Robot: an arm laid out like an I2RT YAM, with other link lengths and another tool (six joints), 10 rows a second.
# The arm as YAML. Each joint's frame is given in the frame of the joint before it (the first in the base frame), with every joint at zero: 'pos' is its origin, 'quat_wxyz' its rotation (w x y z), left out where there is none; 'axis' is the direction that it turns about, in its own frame. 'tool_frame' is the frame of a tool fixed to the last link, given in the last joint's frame.
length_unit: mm
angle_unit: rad
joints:
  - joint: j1
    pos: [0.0, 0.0, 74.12]
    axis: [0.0, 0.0, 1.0]
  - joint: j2
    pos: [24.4, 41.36, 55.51]
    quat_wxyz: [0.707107, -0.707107, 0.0, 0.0]
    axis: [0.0, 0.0, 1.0]
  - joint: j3
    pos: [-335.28, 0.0, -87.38]
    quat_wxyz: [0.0, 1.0, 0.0, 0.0]
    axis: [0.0, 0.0, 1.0]
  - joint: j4
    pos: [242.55, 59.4, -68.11]
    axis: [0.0, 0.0, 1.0]
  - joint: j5
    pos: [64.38, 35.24, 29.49]
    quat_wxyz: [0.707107, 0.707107, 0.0, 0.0]
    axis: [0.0, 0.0, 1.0]
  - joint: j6
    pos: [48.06, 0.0, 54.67]
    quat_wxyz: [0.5, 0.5, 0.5, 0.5]
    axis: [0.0, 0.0, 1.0]
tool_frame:
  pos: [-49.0, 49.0, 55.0]
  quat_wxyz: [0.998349, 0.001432, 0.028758, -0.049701]
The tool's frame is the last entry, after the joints.
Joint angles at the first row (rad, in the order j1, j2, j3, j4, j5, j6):
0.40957 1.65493 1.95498 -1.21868 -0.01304 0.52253
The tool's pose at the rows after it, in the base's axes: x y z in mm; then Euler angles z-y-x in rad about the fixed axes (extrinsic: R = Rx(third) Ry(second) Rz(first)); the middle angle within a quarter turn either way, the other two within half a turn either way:
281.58 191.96 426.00 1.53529 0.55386 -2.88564
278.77 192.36 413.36 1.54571 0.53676 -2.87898
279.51 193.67 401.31 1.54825 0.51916 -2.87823
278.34 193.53 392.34 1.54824 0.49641 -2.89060
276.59 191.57 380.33 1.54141 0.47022 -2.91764
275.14 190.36 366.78 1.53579 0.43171 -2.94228
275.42 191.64 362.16 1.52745 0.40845 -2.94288
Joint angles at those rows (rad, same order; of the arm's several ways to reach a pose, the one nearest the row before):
0.40958 1.63500 1.87851 -1.18520 -0.04008 0.54330
0.40957 1.61274 1.79586 -1.13659 -0.05268 0.55757
0.40958 1.60912 1.74116 -1.10065 -0.06135 0.56064
0.41071 1.61067 1.71189 -1.09527 -0.06180 0.55532
0.41110 1.61371 1.67817 -1.09372 -0.05264 0.53581
0.41109 1.62348 1.64428 -1.09527 -0.05024 0.51941
0.41187 1.63574 1.64075 -1.10102 -0.05980 0.51168

